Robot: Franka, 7 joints.
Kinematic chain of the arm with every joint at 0, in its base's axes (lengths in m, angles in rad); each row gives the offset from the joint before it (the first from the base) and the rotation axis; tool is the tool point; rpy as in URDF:
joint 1: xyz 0 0 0.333 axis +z
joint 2: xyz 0 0 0 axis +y
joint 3: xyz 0 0 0.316 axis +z
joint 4: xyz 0.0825 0 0 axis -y
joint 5: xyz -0.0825 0 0.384 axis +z
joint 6: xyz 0 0 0 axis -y
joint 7: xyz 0.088 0 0 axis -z
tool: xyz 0 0 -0.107 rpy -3.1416 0 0
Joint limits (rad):
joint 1: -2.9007..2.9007
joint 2: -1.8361..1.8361
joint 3: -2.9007..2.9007
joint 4: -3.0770..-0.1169
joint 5: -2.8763..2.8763
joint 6: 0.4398..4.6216
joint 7: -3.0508..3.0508
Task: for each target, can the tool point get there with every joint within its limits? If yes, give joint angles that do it. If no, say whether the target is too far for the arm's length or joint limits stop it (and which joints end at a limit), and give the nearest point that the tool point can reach.
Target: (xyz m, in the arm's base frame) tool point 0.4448 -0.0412 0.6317
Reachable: yes | joints 2.0308 0.7714 -2.3744 -2.2213 0.5671 2.2841 1.3223
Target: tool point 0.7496 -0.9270 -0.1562
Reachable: no: too far | nearest point 0.4990 -0.6171 0.0073 | short by 0.431 m
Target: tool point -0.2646 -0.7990 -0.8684
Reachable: no: too far | nearest point -0.1681 -0.5077 -0.2975 | short by 0.648 m
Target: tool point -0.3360 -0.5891 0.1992
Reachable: yes | joints 1.7583 -0.9755 2.4285 -1.7652 -2.1967 1.7696 0.7489
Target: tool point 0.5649 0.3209 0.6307
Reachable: yes | joints -2.0499 -0.8601 1.5560 -1.0324 1.7879 0.8557 0.9116
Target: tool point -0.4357 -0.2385 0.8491
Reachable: yes | joints -0.5335 0.3155 -2.3925 -1.4599 0.7426 2.0208 0.4743
